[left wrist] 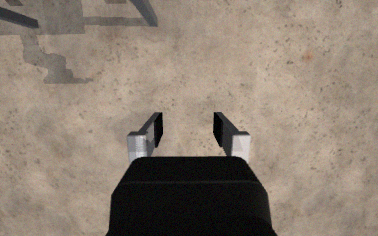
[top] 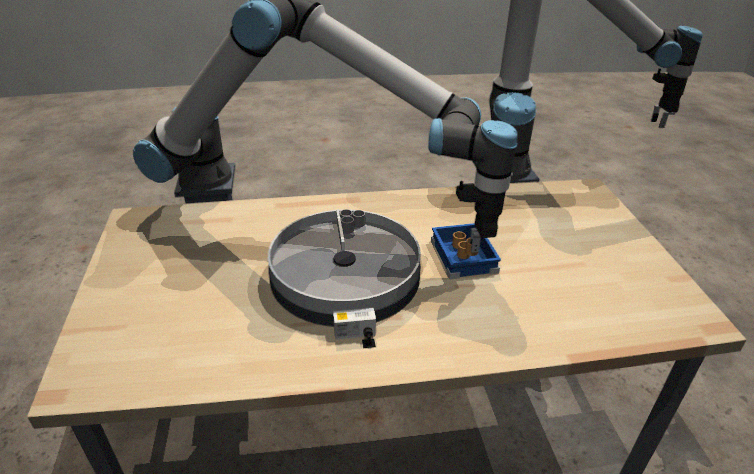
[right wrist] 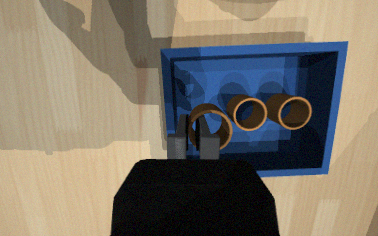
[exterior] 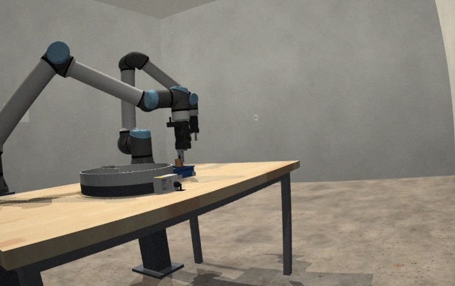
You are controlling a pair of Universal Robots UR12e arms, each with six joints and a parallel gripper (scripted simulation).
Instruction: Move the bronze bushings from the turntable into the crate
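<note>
My right gripper is now 7 cm past the blue crate, 1 cm to the left of it and 7 cm above it.
</note>
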